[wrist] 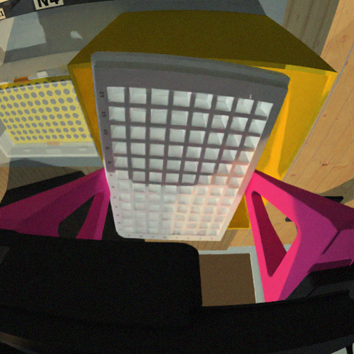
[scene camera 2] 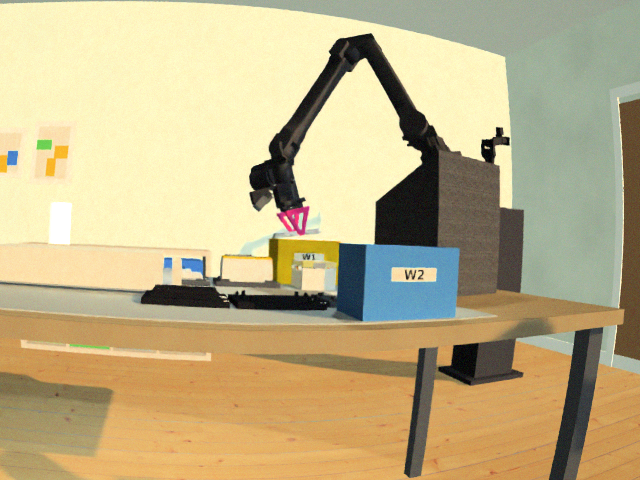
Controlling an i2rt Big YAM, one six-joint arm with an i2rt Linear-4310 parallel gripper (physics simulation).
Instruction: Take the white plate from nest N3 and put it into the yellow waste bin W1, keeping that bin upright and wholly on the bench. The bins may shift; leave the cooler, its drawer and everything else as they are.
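Observation:
The white plate, a grid of square wells, is held between the pink fingers of my gripper. The gripper is shut on its long sides. The yellow bin W1 stands upright on the bench, with the plate at about rim height or a little above it in the scene view. In the wrist view the plate covers much of the bin's opening, and yellow inner wall shows to its right. The plate's exact clearance over the rim cannot be told. Nest N3 cannot be made out.
The blue bin W2 stands at the bench's front, right of W1. A yellow-topped rack stands left of W1. A small pale box is before W1. Black low nests lie near the front edge.

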